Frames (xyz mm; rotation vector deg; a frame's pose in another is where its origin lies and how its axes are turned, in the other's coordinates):
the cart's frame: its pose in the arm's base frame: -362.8 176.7 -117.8 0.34 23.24 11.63
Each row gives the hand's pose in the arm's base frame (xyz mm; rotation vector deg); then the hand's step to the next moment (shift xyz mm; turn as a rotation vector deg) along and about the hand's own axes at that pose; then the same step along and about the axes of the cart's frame.
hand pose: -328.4 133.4 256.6 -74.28 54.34 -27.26
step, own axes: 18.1 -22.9 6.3 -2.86 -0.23 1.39
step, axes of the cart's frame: 8.5 -18.7 21.7 -0.24 3.03 0.96
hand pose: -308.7 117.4 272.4 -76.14 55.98 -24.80
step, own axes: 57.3 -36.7 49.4 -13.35 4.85 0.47
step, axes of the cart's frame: 63.2 -36.8 41.5 -5.16 12.94 -2.83
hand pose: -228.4 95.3 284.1 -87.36 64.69 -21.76
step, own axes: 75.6 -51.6 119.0 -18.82 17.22 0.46
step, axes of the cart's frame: 140.8 -27.2 44.4 -7.72 19.69 -14.27
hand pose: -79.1 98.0 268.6 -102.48 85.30 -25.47
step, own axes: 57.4 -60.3 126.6 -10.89 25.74 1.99
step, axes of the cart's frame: 145.6 -40.7 9.3 -8.17 12.63 -23.64
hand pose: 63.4 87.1 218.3 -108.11 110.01 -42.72
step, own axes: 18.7 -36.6 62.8 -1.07 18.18 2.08
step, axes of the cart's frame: 64.1 -39.0 0.2 -7.14 2.41 -16.71
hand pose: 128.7 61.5 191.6 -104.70 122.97 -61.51
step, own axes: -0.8 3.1 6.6 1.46 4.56 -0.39
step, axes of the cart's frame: 3.3 -2.6 -6.0 -3.35 -0.30 -3.43
